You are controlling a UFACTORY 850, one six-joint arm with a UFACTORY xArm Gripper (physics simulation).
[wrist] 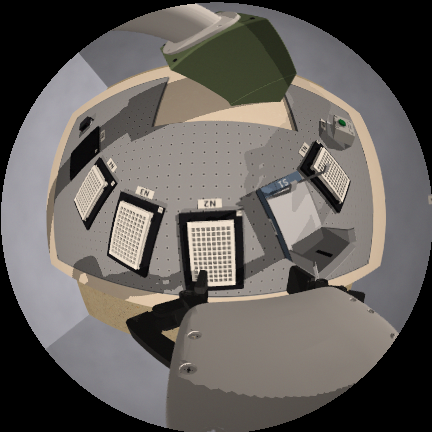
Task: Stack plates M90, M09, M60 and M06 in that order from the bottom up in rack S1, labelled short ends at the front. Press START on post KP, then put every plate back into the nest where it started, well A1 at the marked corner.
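Note:
My gripper is open and empty, high over the table's edge, with one finger overlapping the near end of the N2 plate in view. Four white well plates lie in black nests: one at label N2, one at N3, one at the label on the far left, and one at N1 on the right. Their M labels are not readable. Rack S1, with a blue front and pale floor, stands right of N2; no plate shows in it. The post with a green button stands at the upper right; its label is unreadable.
A black pad with no plate lies at the left, near a small black device. A grey slotted block stands at the rack's near end. The green arm link shows at the top.

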